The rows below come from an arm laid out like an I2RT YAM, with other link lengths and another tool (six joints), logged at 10 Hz.
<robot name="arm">
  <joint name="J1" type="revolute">
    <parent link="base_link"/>
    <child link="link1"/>
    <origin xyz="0 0 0.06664" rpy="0 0 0"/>
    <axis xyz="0 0 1"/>
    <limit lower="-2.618" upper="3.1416"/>
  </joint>
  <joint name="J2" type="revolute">
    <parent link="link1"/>
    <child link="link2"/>
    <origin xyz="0.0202 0.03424 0.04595" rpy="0 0 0"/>
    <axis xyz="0 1 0"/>
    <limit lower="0" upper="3.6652"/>
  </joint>
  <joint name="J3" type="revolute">
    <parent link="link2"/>
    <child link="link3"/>
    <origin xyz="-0.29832 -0.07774 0" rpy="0 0 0"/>
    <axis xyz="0 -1 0"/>
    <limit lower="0" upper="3.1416"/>
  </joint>
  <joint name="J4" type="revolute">
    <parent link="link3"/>
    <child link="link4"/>
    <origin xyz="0.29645 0.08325 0.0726" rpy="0 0 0"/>
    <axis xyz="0 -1 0"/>
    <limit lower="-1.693" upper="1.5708"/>
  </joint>
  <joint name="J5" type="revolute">
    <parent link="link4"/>
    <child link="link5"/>
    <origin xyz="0.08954 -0.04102 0.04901" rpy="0 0 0"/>
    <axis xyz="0 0 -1"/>
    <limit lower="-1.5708" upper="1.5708"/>
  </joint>
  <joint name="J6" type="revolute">
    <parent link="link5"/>
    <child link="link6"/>
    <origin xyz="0.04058 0 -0.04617" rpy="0 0 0"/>
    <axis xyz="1 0 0"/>
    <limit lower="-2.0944" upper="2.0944"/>
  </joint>
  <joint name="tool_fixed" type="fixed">
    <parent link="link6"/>
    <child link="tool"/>
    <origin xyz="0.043 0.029 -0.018" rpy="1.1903 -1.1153 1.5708"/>
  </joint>
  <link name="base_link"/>
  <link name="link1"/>
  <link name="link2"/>
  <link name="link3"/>
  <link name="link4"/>
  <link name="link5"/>
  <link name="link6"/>
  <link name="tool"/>
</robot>
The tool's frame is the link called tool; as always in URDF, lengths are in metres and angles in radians.
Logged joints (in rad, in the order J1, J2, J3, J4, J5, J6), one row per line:
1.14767 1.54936 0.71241 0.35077 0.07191 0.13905
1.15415 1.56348 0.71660 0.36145 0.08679 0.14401
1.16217 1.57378 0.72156 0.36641 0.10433 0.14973
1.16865 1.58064 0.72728 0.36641 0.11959 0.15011
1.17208 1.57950 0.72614 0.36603 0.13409 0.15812
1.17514 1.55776 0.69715 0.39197 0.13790 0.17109
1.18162 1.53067 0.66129 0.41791 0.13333 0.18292
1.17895 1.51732 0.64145 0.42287 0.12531 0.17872
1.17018 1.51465 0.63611 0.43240 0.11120 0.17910
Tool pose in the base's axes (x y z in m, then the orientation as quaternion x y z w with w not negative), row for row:
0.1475 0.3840 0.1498 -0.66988 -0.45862 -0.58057 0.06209
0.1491 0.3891 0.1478 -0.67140 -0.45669 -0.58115 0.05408
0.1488 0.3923 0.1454 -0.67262 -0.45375 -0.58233 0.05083
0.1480 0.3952 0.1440 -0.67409 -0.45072 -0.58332 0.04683
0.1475 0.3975 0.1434 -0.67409 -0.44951 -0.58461 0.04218
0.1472 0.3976 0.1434 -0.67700 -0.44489 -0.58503 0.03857
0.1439 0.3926 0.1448 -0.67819 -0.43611 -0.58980 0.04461
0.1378 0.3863 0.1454 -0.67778 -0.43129 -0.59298 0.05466
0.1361 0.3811 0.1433 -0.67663 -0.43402 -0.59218 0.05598
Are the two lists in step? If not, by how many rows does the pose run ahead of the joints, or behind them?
The pose runs 1 row behind the joints: the pose in row i belongs to the joints in row i - 1.
